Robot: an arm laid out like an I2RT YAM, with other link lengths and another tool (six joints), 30 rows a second.
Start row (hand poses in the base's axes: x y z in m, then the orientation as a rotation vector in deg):
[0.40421 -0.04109 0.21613 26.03 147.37 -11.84]
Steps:
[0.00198 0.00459 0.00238 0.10 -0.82 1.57]
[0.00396 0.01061 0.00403 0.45 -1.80 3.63]
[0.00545 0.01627 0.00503 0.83 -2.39 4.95]
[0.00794 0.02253 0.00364 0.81 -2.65 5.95]
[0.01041 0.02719 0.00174 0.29 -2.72 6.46]
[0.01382 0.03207 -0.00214 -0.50 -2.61 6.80]
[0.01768 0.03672 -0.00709 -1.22 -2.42 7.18]
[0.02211 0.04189 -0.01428 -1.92 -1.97 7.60]
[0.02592 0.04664 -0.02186 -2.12 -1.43 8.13]
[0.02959 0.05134 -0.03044 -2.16 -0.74 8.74]
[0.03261 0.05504 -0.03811 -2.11 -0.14 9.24]
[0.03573 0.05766 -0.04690 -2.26 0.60 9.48]
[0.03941 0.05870 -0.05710 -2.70 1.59 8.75]
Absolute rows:
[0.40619 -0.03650 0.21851 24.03 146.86 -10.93]
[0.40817 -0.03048 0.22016 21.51 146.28 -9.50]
[0.40966 -0.02482 0.22116 19.95 145.96 -8.39]
[0.41215 -0.01856 0.21977 18.66 145.82 -8.00]
[0.41462 -0.01390 0.21787 17.82 145.71 -8.46]
[0.41803 -0.00902 0.21399 17.10 145.69 -9.36]
[0.42189 -0.00437 0.20904 16.35 145.76 -10.19]
[0.42632 0.00080 0.20185 15.54 146.08 -11.04]
[0.43013 0.00555 0.19427 14.77 146.62 -11.25]
[0.43380 0.01025 0.18569 13.94 147.33 -11.28]
[0.43682 0.01395 0.17802 13.28 147.97 -11.20]
[0.43994 0.01657 0.16923 12.88 148.68 -11.50]
[0.44362 0.01761 0.15903 13.63 149.47 -12.60]

